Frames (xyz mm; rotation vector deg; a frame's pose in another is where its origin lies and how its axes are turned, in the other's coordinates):
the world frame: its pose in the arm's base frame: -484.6 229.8 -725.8 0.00 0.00 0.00
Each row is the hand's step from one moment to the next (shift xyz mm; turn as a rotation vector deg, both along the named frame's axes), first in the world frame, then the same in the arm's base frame.
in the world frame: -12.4 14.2 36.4 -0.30 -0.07 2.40
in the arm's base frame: -12.4 14.2 36.4 -0.30 -0.07 2.40
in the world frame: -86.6 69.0 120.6 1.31 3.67 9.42
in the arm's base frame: -86.6 69.0 120.6 1.31 3.67 9.42
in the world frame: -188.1 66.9 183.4 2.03 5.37 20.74
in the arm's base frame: -188.1 66.9 183.4 2.03 5.37 20.74
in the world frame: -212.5 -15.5 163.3 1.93 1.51 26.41
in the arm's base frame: -212.5 -15.5 163.3 1.93 1.51 26.41
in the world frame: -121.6 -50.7 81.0 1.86 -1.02 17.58
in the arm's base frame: -121.6 -50.7 81.0 1.86 -1.02 17.58
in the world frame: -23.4 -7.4 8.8 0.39 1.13 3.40
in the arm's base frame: -23.4 -7.4 8.8 0.39 1.13 3.40
